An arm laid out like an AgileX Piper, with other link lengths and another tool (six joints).
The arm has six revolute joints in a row. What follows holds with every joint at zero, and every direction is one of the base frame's. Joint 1 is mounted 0.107 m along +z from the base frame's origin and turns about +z. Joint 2 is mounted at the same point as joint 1 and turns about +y. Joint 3 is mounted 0.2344 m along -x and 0.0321 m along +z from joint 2 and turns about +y. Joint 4 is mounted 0.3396 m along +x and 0.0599 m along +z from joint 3 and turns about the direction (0.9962, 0, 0.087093). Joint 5 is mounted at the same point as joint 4 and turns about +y. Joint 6 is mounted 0.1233 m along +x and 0.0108 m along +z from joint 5 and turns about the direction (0.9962, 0, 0.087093). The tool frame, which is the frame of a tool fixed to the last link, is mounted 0.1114 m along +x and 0.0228 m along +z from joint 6; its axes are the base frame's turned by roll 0.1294, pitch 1.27 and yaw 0.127 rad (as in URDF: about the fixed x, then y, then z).
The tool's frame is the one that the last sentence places.
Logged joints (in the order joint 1, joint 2, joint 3, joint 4, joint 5, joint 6), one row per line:
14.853, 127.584, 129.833, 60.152, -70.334, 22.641
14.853, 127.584, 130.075, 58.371, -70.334, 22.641
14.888, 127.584, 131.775, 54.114, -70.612, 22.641
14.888, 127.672, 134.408, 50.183, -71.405, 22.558
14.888, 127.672, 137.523, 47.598, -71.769, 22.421
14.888, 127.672, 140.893, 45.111, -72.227, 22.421
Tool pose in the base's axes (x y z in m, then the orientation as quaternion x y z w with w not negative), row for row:
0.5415, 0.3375, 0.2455, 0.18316, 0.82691, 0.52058, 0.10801
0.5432, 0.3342, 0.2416, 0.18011, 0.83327, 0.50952, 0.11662
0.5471, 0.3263, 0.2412, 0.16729, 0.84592, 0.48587, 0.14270
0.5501, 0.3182, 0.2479, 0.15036, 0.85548, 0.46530, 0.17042
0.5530, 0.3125, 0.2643, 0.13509, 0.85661, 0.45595, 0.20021
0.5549, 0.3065, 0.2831, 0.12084, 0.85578, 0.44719, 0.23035
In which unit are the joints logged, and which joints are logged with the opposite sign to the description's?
The joints are logged in degrees. Opposite sign: joint 3, joint 5.
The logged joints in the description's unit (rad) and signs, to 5 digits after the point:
0.25923, 2.22676, -2.26601, 1.04985, 1.22756, 0.39516
0.25923, 2.22676, -2.27024, 1.01877, 1.22756, 0.39516
0.25984, 2.22676, -2.29991, 0.94447, 1.23241, 0.39516
0.25984, 2.22830, -2.34586, 0.87586, 1.24625, 0.39371
0.25984, 2.22830, -2.40023, 0.83074, 1.25261, 0.39132
0.25984, 2.22830, -2.45905, 0.78734, 1.26060, 0.39132

